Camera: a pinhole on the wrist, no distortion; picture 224 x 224 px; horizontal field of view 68.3 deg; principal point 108.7 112.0 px. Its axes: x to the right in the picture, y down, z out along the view. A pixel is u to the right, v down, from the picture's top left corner.
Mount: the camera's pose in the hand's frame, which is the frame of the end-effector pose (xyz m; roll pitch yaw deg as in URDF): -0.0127 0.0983 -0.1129 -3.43 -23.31 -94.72
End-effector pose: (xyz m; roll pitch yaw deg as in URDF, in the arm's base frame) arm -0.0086 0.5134 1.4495 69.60 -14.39 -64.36
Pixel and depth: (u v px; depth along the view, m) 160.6 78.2 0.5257
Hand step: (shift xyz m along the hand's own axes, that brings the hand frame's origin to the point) -0.0836 0.1628 0.4403
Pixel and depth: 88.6 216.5 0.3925
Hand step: 0.2737 0.2683 0.2144
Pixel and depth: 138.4 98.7 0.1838
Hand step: -0.0130 0.1411 0.0695
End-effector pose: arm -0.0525 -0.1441 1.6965 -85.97 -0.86 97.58
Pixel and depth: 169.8 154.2 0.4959
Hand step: 0.1450 0.1097 0.4074
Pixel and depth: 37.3 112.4 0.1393
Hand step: 0.0050 0.2075 -0.0091
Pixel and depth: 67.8 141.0 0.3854
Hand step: 0.0972 0.3283 0.1989
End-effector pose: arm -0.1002 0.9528 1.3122 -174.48 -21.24 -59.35
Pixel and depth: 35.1 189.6 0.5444
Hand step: 0.3098 0.5050 0.2761
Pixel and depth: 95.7 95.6 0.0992
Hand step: -0.0128 0.1451 -0.0245
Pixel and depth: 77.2 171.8 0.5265
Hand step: 0.2327 0.3747 0.3195
